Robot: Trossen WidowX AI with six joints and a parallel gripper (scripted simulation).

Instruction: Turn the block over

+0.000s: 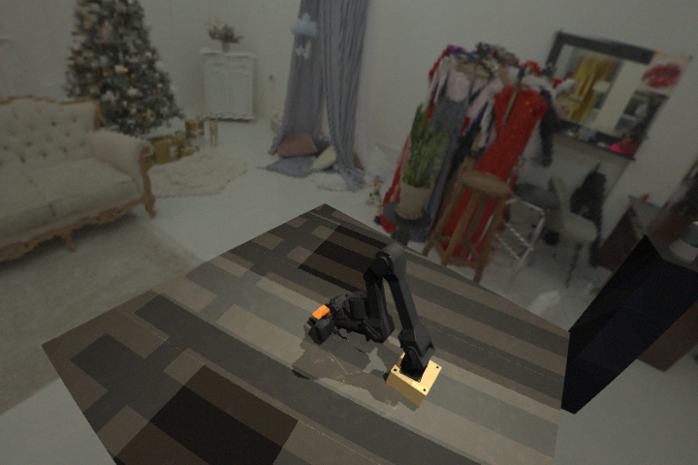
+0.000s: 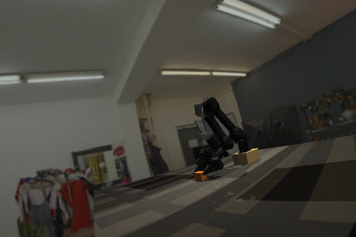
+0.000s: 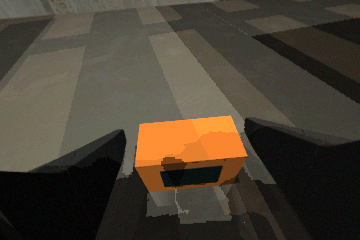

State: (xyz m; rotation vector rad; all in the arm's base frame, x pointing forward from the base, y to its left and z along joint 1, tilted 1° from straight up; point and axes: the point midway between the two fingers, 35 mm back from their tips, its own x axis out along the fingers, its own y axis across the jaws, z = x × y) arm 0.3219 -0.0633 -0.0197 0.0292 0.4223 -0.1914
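Now: the block 2 cm behind my gripper tip and 1 cm below it.
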